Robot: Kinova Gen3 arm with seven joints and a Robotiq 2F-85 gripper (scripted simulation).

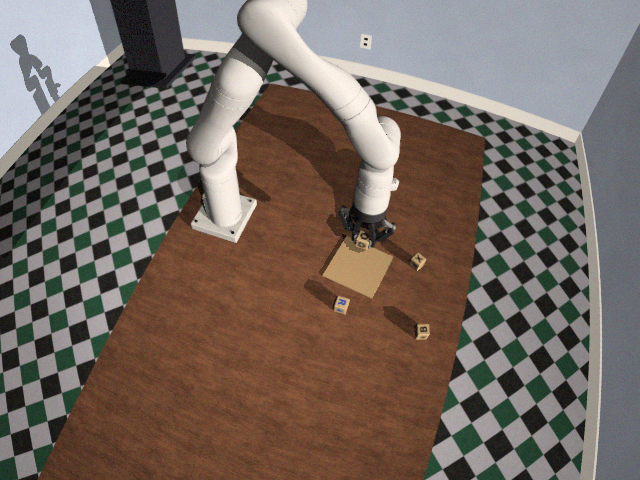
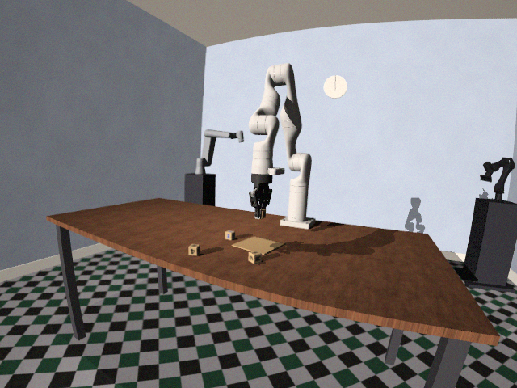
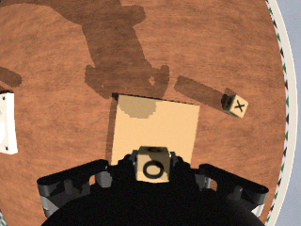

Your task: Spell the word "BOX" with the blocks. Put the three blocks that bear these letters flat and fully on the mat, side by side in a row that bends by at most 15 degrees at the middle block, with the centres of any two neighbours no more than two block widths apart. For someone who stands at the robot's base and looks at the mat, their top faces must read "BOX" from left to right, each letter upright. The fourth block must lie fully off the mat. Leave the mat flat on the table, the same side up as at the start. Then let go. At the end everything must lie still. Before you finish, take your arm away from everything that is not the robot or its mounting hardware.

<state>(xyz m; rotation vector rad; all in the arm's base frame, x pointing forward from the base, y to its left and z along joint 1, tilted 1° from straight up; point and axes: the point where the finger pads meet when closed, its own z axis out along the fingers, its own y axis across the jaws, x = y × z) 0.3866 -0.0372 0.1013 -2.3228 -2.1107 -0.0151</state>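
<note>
Now: hand 12 cm above the tan mat.
</note>
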